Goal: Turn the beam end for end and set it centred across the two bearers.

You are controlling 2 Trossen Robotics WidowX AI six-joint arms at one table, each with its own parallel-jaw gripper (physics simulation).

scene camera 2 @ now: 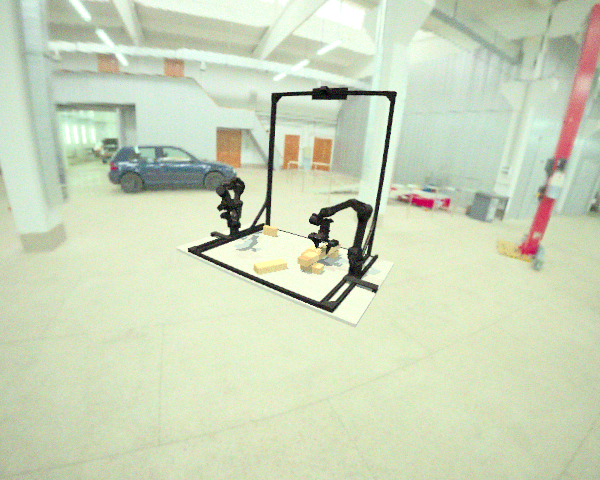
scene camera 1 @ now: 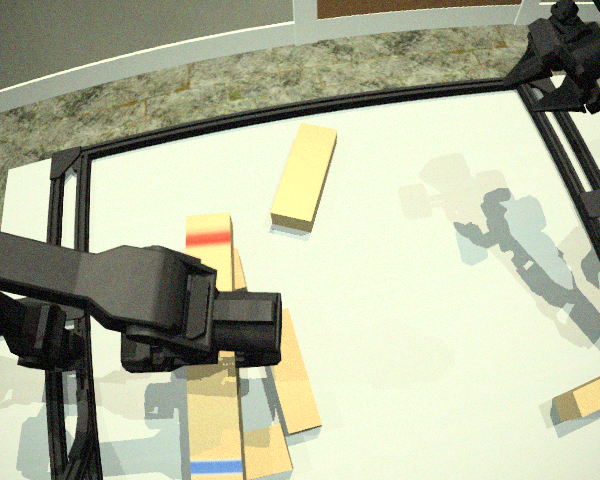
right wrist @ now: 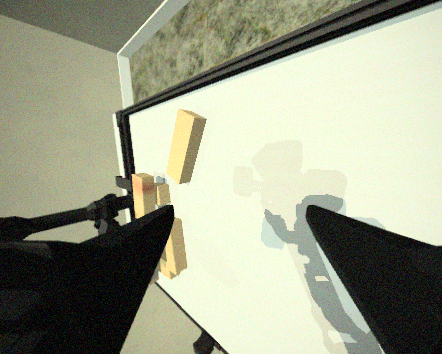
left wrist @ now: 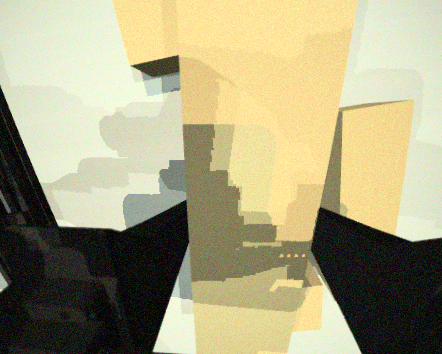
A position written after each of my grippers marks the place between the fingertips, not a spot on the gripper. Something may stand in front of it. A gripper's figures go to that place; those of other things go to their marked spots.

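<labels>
My right gripper (scene camera 1: 519, 97) is 0.71 m from the lens, while my left gripper (scene camera 1: 213, 357) is 0.65 m from the lens. A beam (scene camera 1: 216, 437) is 0.61 m from the lens, so the beam is nearer to the lens than my right gripper.
</labels>
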